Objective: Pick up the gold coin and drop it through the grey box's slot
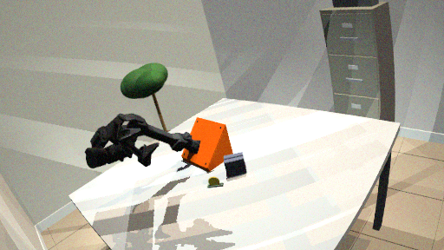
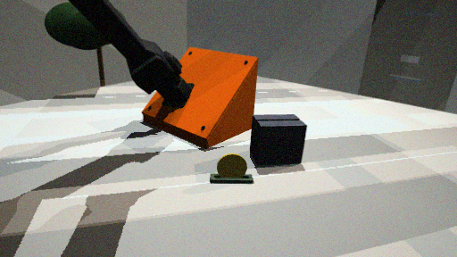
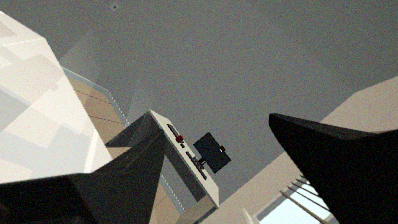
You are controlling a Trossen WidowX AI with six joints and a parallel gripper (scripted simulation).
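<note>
My gripper tip is now 8 cm past the gold coin, 26 cm to the right of it and 37 cm above it.
</note>
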